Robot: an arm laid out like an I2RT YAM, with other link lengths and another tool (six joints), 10 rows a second.
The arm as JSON. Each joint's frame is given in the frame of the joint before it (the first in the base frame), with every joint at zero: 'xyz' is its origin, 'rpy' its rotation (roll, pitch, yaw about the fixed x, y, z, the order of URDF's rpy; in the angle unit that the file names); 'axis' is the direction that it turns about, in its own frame. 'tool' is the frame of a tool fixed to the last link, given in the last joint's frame.
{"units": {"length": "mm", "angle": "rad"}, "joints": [
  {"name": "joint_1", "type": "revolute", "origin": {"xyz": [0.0, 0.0, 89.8], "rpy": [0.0, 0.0, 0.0]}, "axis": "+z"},
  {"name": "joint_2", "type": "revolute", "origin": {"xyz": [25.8, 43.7, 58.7], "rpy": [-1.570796, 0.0, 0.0]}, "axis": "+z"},
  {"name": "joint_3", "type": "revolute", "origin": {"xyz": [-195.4, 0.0, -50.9], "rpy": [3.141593, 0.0, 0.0]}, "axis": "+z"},
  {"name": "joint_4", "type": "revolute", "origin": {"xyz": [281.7, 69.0, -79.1], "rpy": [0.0, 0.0, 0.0]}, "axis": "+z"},
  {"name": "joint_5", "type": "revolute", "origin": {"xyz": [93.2, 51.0, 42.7], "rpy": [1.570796, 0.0, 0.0]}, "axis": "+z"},
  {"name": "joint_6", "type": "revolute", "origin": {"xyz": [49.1, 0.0, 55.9], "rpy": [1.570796, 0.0, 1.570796]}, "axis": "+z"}
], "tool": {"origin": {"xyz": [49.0, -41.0, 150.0], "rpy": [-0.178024, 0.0, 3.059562]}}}
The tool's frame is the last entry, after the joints.
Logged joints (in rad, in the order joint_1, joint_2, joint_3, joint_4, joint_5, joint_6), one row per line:
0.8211 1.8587 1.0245 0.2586 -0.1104 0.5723
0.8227 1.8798 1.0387 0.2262 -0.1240 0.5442
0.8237 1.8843 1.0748 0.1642 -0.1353 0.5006
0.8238 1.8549 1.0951 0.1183 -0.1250 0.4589
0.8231 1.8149 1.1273 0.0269 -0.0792 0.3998
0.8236 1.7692 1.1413 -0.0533 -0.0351 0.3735
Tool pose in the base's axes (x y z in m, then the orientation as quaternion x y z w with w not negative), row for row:
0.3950 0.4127 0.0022 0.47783 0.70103 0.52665 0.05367
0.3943 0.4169 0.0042 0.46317 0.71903 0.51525 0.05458
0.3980 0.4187 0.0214 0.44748 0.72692 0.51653 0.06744
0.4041 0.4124 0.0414 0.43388 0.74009 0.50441 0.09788
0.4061 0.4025 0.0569 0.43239 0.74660 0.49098 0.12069
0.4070 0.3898 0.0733 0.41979 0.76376 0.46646 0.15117
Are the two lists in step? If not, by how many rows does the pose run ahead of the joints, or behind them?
The pose runs 1 row ahead of the joints: the pose in row i belongs to the joints in row i + 1.
